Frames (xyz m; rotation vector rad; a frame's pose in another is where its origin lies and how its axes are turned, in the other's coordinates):
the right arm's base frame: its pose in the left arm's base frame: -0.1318 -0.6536 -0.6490 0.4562 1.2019 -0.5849
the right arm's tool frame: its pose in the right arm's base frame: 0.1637 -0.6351 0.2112 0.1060 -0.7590 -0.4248
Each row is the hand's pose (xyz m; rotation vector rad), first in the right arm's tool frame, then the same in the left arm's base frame.
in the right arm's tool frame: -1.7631 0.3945 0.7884 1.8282 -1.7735 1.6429
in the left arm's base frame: -0.3431 0.1289 0.6025 0.8347 -1.9289 0.6388
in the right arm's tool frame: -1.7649 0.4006 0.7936 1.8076 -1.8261 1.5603
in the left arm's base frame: -0.3365 0.1319 0.6064 0.7874 -1.9584 0.5753
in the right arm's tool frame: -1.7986 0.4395 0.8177 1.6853 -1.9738 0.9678
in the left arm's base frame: -0.3065 0.1720 0.6332 0.5556 -2.0393 0.0712
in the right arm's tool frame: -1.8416 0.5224 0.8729 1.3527 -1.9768 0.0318
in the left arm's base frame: -0.2305 0.2326 0.6813 0.1340 -1.9658 -0.7722
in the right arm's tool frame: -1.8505 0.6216 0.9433 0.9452 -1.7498 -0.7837
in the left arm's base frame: -0.1223 0.2688 0.7243 -0.2892 -1.6710 -1.5557
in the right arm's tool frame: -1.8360 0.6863 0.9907 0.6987 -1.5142 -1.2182
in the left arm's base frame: -0.0437 0.2752 0.7450 -0.5157 -1.3938 -1.9982
